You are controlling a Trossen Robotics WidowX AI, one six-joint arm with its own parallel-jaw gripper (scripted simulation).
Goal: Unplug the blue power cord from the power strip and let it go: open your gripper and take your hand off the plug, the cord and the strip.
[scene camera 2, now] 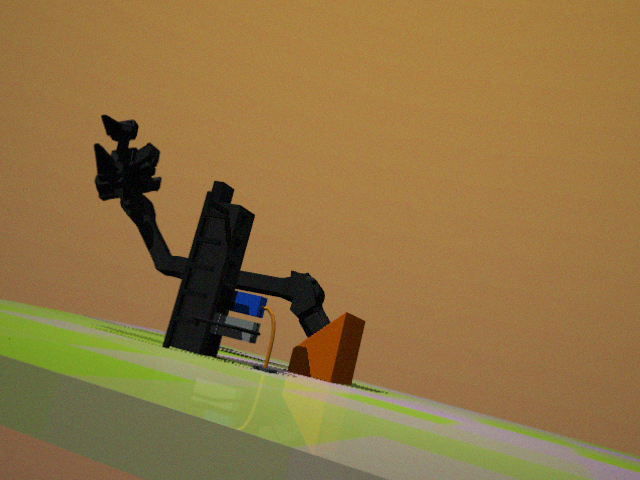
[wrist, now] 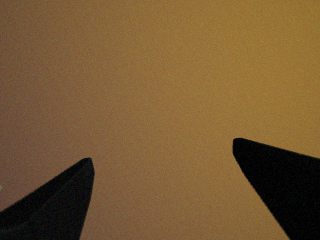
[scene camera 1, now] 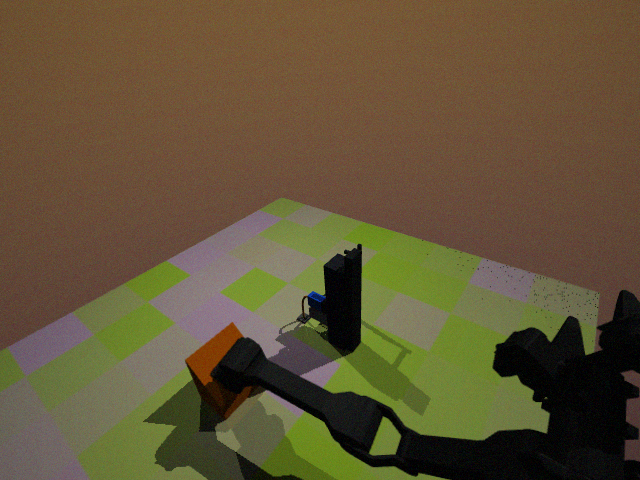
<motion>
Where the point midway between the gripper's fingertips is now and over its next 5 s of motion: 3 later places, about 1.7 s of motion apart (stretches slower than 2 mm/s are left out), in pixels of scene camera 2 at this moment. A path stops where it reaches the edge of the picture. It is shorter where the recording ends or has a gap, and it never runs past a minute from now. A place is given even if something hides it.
The gripper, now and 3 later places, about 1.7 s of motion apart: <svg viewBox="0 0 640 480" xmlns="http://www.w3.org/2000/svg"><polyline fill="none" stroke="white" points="99,129 266,72 277,299 256,303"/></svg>
</motion>
